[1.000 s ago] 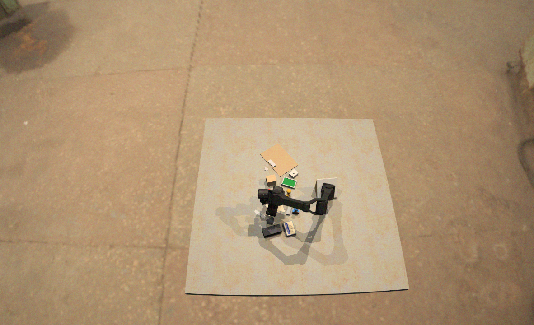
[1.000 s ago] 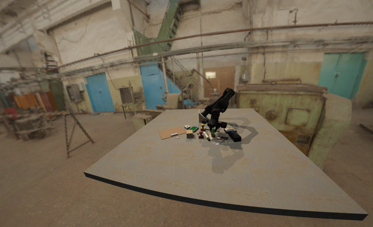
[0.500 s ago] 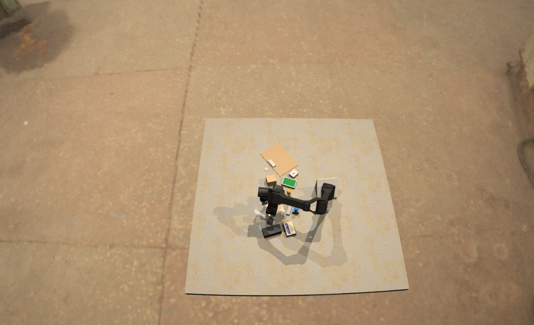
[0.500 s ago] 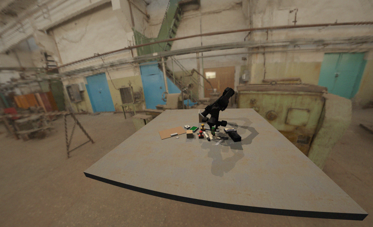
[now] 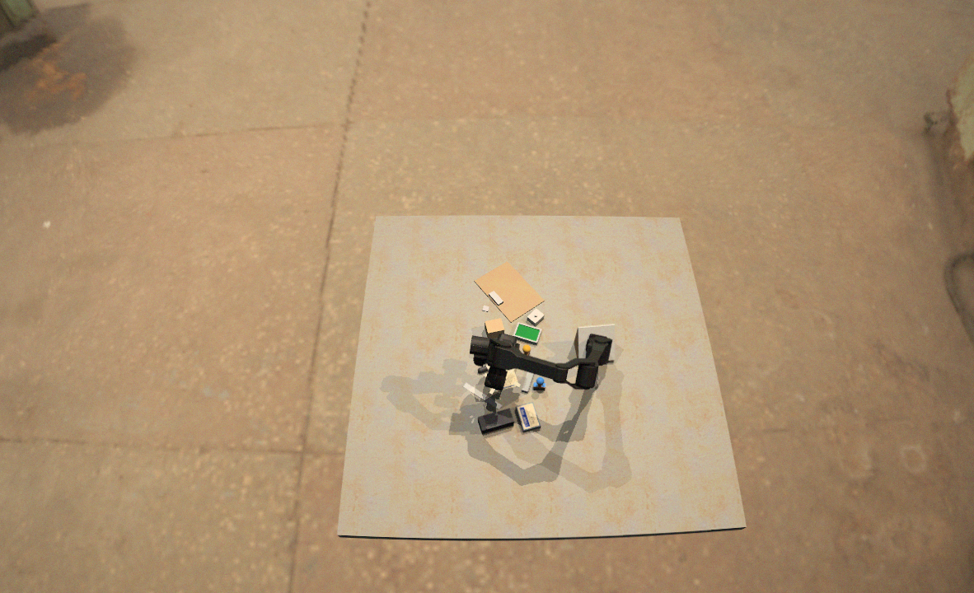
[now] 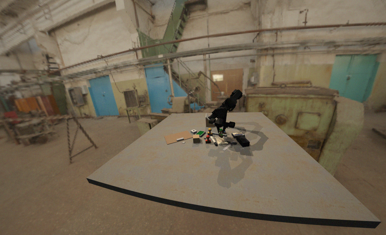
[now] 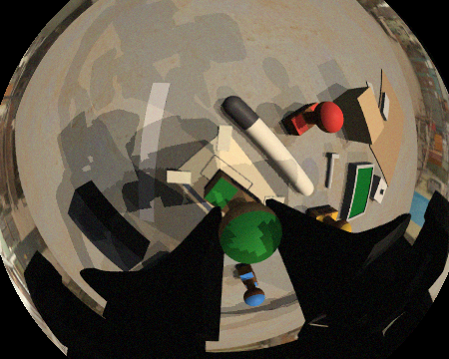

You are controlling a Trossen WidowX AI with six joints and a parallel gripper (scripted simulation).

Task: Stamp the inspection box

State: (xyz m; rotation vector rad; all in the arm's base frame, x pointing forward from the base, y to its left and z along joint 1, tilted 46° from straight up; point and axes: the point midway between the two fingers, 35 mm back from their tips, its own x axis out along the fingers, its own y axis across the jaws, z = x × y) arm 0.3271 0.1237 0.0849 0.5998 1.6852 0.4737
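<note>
Now: gripper tip 190 mm to the left of the tan cardboard box, 50 mm above it and 40 mm short of it. From my gripper tip the other things lie so: cream card (70 mm below, 10 mm behind); green stamp (10 mm below); white marker (60 mm below, 40 mm to the right, 30 mm ahead).
</note>
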